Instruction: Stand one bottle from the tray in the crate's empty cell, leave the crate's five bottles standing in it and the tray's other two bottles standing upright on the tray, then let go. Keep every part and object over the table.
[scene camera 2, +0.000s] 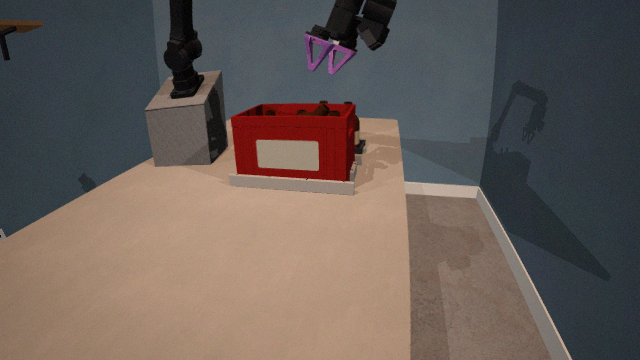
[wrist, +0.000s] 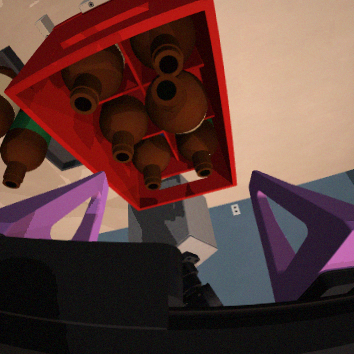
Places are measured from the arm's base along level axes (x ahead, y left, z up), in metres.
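Where they show: gripper, fingertip midpoint: (scene camera 2: 321, 72) (wrist: 178, 178); arm's base, origin of the base link: (scene camera 2: 188, 88).
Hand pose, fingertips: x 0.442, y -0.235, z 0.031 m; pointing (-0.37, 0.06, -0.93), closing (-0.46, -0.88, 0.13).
Note:
Things, the pixels of their top centre, and the offset from my fingertips. Level surfaces: height alone.
- red crate, middle of its top: (wrist: 156, 152) (scene camera 2: 296, 109) dy +0.050, dx -0.065, dz -0.094 m
- bottle with a green band, middle of its top: (wrist: 10, 184) dy +0.281, dx +0.000, dz -0.110 m
- table, its level: dz -0.270 m
The red crate (scene camera 2: 287, 131) (wrist: 224, 100) holds several upright brown bottles. One brown bottle (scene camera 2: 321, 109) (wrist: 181, 107) in it leans at a tilt, its body higher than its neighbours and its neck close to the neck of another bottle (wrist: 160, 42). How deep its base sits is hidden. The dark tray (scene camera 2: 361, 146) (wrist: 65, 161) is beside the crate. On it a bottle with a green band (wrist: 25, 147) stands, and another bottle (wrist: 4, 112) is partly cut off at the wrist view's left edge. My gripper (scene camera 2: 322, 71) (wrist: 178, 178) is open and empty, high above the crate.
The crate stands within low pale rails (scene camera 2: 290, 184) on the table (scene camera 2: 240, 270). A grey block (scene camera 2: 180, 135) (wrist: 155, 220) carries the black arm base behind the crate at the left. The table's right edge drops to the floor (scene camera 2: 460, 260).

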